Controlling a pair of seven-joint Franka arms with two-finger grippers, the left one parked.
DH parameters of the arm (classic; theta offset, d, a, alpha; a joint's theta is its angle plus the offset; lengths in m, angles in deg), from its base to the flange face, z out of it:
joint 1: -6.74 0.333 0 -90
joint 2: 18.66 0 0 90
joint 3: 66.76 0.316 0.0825 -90
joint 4: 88.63 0 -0.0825 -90
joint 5: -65.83 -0.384 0 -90
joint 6: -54.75 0 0.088 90
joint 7: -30.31 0.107 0 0
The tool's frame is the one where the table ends.
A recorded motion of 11 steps. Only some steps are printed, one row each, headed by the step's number.
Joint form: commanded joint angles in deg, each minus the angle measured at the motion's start. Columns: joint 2, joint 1, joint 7, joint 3, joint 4, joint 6, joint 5.
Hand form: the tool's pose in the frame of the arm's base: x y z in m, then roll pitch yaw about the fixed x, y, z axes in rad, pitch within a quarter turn. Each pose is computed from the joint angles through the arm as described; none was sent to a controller.
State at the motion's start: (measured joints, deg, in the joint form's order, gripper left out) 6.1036 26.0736 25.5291 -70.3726 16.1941 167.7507 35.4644
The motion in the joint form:
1: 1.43 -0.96 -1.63 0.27 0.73 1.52 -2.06
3: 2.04 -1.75 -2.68 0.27 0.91 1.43 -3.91
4: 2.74 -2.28 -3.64 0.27 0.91 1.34 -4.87
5: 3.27 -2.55 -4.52 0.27 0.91 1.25 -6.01
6: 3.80 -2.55 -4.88 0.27 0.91 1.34 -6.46
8: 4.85 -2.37 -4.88 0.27 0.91 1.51 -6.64
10: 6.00 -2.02 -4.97 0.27 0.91 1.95 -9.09
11: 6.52 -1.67 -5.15 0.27 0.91 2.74 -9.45
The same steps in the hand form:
1: 0.5835 0.1924 0.2644 -2.6939 0.2980 0.1272
3: 0.5845 0.1857 0.2573 -2.6660 0.3076 0.1162
4: 0.5853 0.1810 0.2502 -2.6504 0.3145 0.1151
5: 0.5854 0.1792 0.2450 -2.6321 0.3191 0.1159
6: 0.5849 0.1793 0.2395 -2.6265 0.3243 0.1167
8: 0.5830 0.1806 0.2285 -2.6286 0.3400 0.1158
10: 0.5814 0.1855 0.2175 -2.6034 0.3557 0.0979
11: 0.5810 0.1883 0.2125 -2.6048 0.3519 0.0958

